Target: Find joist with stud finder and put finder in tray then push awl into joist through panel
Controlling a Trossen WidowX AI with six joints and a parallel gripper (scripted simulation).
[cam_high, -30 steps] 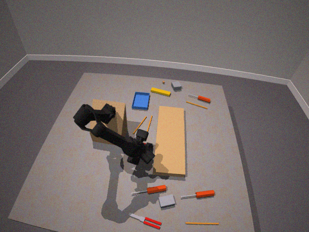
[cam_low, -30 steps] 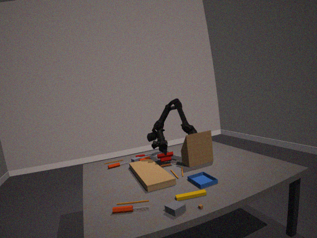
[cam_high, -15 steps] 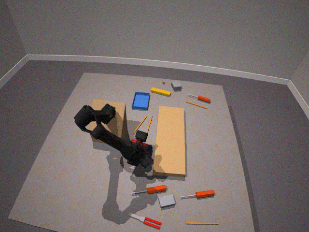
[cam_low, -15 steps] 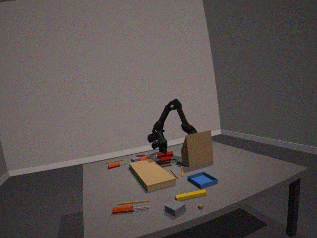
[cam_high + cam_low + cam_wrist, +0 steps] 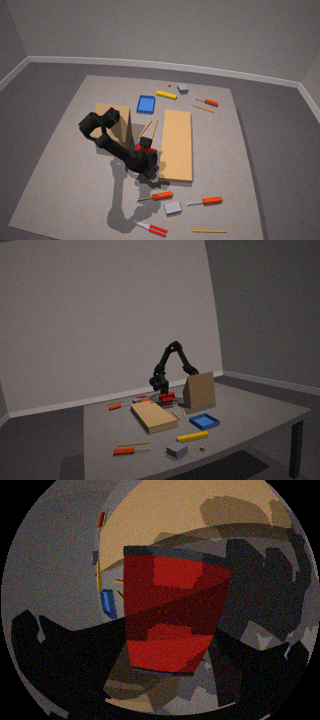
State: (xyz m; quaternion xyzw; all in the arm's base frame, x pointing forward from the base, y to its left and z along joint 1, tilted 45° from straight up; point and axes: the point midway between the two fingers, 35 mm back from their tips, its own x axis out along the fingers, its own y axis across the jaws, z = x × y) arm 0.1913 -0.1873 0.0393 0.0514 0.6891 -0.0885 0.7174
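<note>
Now: the awl 60 mm below my gripper tip, 40 mm to the left of it and 10 mm behind it. Round my gripper tip: blue tray 460 mm to the left, 60 mm below, 60 mm behind; red stud finder 20 mm to the left, 20 mm below, 10 mm behind; yellow bar 590 mm to the left, 90 mm ahead, 60 mm below.
</note>
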